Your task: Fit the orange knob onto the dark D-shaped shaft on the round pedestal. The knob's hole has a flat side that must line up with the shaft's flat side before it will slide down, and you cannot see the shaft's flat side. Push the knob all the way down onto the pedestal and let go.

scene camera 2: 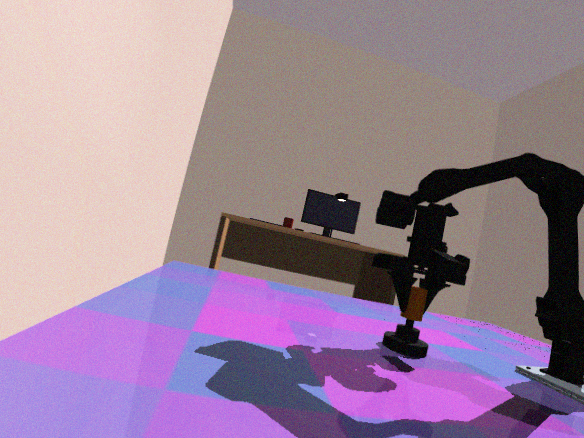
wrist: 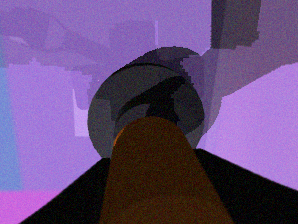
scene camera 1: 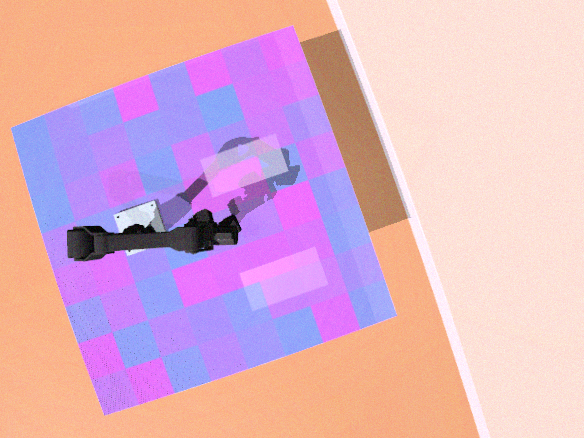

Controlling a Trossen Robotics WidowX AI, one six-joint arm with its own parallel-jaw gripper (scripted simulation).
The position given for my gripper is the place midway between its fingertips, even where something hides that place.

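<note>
In scene camera 2 you'd see my gripper (scene camera 2: 411, 313), and it's carrying an orange knob. The wrist view has my gripper (wrist: 152, 161) in it too.
</note>
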